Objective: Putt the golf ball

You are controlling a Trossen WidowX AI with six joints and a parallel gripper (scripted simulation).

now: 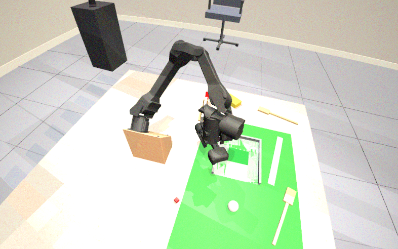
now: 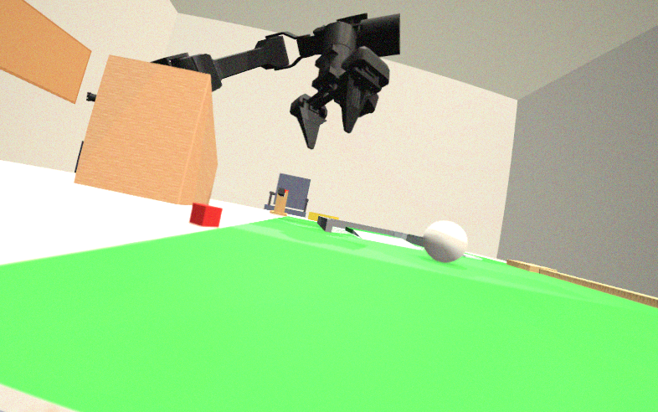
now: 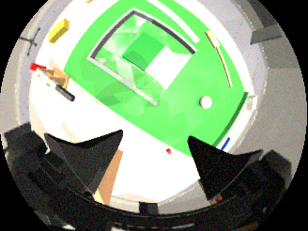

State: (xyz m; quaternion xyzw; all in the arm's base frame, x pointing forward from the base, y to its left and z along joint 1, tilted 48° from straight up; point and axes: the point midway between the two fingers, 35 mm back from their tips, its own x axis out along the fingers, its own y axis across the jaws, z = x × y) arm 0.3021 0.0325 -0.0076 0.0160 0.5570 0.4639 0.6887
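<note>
The red putter lies 130 mm behind my gripper tip, 330 mm to the left of it and 80 mm below it. Also, from my gripper tip: white strip: 300 mm ahead, 190 mm to the left, 140 mm below; then white golf ball: 150 mm ahead, 110 mm to the right, 120 mm below; then green mat: 170 mm ahead, 10 mm to the left, 140 mm below.
</note>
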